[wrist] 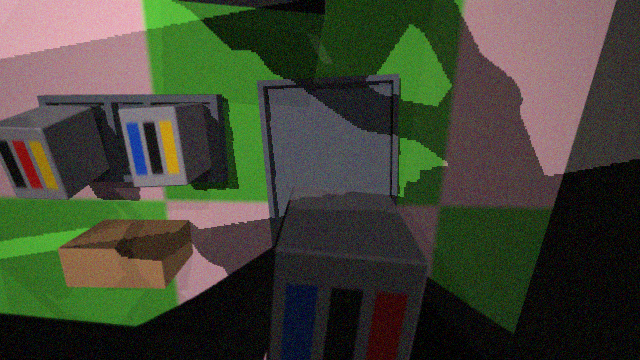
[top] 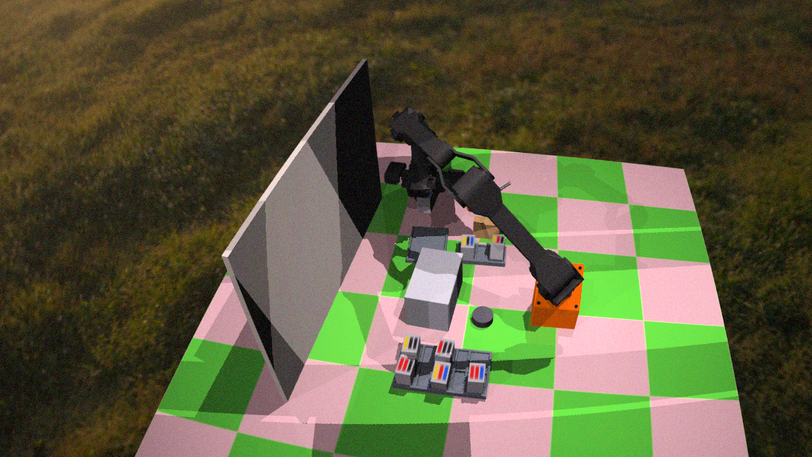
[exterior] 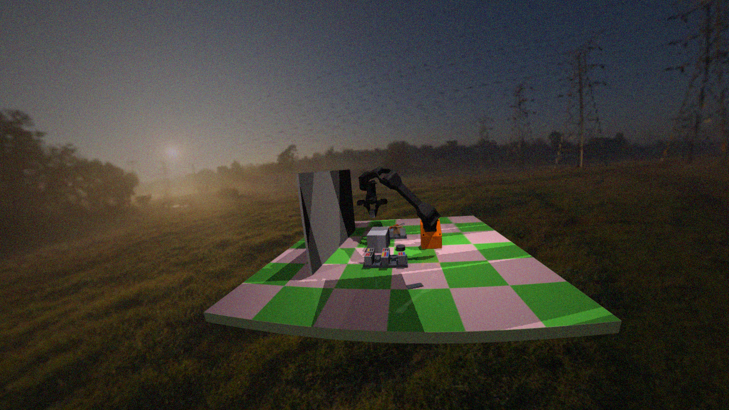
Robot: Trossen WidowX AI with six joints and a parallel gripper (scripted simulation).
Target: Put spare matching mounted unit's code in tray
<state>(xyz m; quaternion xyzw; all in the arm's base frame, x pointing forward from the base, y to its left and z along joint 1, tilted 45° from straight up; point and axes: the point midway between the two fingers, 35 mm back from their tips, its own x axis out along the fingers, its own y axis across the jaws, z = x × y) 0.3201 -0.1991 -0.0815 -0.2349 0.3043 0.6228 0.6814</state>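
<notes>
My gripper tip is now 140 mm above the grey tray. From my gripper tip the other things lie so: rack (140 mm below, 140 mm behind, 20 mm to the left); then brown block (150 mm behind, 120 mm below, 60 mm to the right); then grey spare (20 mm above).
</notes>
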